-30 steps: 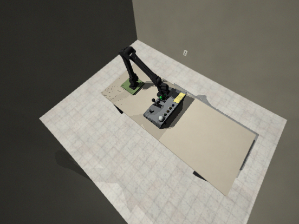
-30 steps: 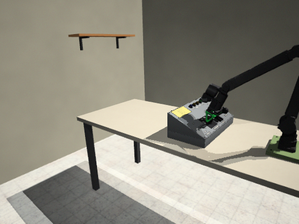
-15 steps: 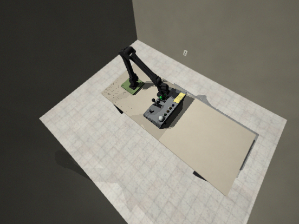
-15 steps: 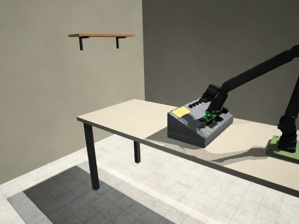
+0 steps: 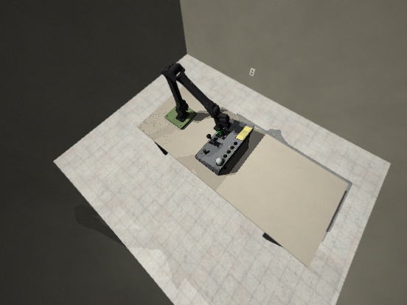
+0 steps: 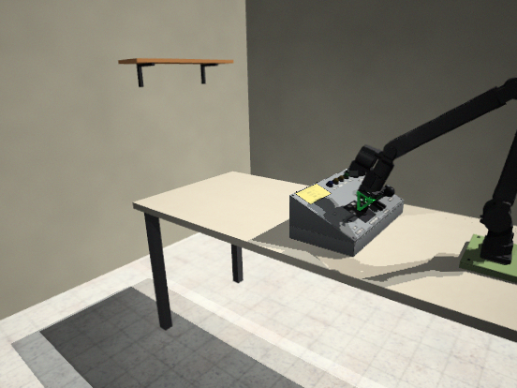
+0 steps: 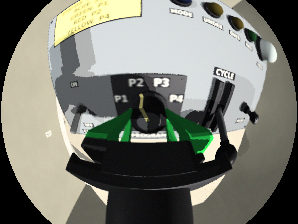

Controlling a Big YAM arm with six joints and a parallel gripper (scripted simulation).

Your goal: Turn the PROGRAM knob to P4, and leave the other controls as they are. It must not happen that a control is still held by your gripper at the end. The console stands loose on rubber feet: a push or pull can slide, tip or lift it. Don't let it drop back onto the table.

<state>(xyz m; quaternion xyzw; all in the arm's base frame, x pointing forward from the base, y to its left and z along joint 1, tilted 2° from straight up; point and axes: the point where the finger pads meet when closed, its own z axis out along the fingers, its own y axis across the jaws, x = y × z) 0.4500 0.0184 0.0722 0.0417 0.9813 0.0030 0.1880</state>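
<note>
Now: hand 6 cm to the left of the grey console, 3 cm short of it and 2 cm above it. From my hand the other things lie so: toggle 12 cm to the left, 1 cm ahead; then black lever 12 cm to the right, 3 cm behind, 1 cm above.
</note>
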